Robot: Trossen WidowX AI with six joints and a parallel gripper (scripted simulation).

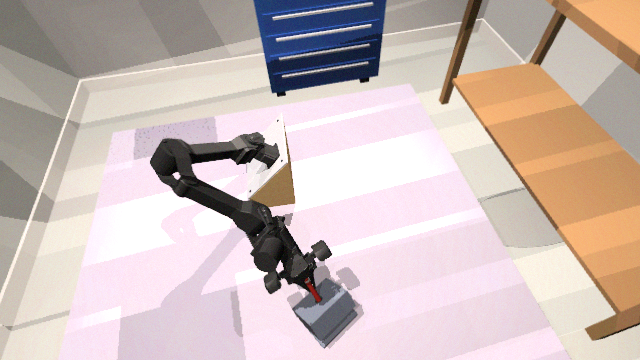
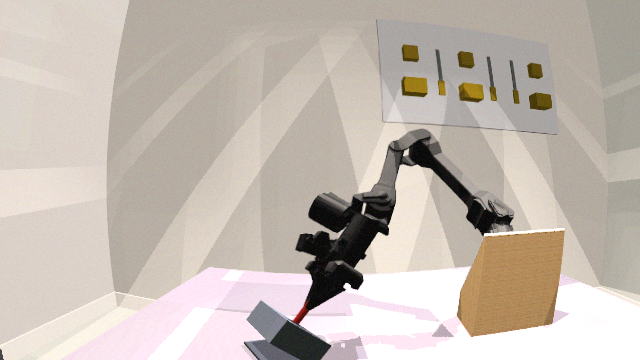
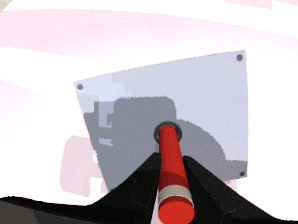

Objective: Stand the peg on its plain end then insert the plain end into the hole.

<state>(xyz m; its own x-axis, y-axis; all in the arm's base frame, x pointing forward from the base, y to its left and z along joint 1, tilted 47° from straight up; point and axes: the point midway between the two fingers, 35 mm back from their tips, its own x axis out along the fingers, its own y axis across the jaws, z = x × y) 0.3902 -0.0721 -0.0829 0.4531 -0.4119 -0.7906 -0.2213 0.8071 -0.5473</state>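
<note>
Right now the grey sloped panel is 4 cm ahead of my gripper tip, 2 cm to the left of it and 5 cm below it. Round my gripper tip: red peg 1 cm behind, 1 cm above.
</note>
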